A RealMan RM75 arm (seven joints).
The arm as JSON. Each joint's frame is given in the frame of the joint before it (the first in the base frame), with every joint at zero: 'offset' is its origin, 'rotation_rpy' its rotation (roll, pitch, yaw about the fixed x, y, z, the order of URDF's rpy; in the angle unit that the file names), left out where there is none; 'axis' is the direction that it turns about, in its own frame. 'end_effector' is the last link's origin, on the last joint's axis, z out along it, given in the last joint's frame.
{
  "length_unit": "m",
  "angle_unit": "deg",
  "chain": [
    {
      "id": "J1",
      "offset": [
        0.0,
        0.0,
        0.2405
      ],
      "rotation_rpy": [
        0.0,
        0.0,
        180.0
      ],
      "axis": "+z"
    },
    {
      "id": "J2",
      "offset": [
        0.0,
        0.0,
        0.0
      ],
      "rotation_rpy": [
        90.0,
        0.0,
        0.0
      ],
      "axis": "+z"
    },
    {
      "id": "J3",
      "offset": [
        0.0,
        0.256,
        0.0
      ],
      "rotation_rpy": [
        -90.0,
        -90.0,
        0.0
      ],
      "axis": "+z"
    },
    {
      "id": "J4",
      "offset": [
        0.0,
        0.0,
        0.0
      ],
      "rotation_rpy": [
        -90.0,
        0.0,
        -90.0
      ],
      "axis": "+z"
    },
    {
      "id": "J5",
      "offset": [
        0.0,
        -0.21,
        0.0
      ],
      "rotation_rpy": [
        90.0,
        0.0,
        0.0
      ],
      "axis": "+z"
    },
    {
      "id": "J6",
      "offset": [
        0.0,
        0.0,
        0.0
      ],
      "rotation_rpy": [
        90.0,
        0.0,
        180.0
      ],
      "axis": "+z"
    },
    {
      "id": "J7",
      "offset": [
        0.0,
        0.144,
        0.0
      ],
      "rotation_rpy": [
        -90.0,
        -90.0,
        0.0
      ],
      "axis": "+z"
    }
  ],
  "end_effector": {
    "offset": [
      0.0,
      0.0,
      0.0
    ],
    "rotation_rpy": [
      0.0,
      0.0,
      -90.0
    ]
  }
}
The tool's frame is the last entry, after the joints.
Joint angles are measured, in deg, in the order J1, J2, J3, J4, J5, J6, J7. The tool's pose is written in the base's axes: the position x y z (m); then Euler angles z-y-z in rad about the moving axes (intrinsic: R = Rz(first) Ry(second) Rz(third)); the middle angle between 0 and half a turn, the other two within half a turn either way. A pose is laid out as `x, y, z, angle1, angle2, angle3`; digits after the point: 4 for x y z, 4 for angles.
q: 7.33, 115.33, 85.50, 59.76, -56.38, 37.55, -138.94
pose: 0.2592, 0.3336, -0.0084, 1.8786, 2.1701, -1.1997
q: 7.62, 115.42, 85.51, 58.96, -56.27, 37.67, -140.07
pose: 0.2608, 0.3337, -0.0104, 1.8749, 2.1753, -1.2145
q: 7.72, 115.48, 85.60, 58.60, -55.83, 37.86, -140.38
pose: 0.2613, 0.3338, -0.0107, 1.8766, 2.1731, -1.2096
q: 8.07, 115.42, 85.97, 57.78, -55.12, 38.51, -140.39
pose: 0.2625, 0.3346, -0.0099, 1.8816, 2.1701, -1.1935
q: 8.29, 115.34, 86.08, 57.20, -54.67, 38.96, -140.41
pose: 0.2634, 0.3347, -0.0100, 1.8853, 2.1707, -1.1835
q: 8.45, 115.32, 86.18, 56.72, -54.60, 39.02, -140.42
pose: 0.2650, 0.3349, -0.0103, 1.8809, 2.1724, -1.1826
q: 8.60, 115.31, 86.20, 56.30, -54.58, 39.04, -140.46
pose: 0.2663, 0.3350, -0.0111, 1.8770, 2.1752, -1.1830
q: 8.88, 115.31, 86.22, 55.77, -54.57, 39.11, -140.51
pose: 0.2672, 0.3354, -0.0121, 1.8749, 2.1791, -1.1830
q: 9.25, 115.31, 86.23, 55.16, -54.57, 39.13, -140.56
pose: 0.2681, 0.3361, -0.0133, 1.8720, 2.1837, -1.1837
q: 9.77, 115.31, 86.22, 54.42, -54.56, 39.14, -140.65
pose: 0.2687, 0.3373, -0.0149, 1.8697, 2.1893, -1.1851
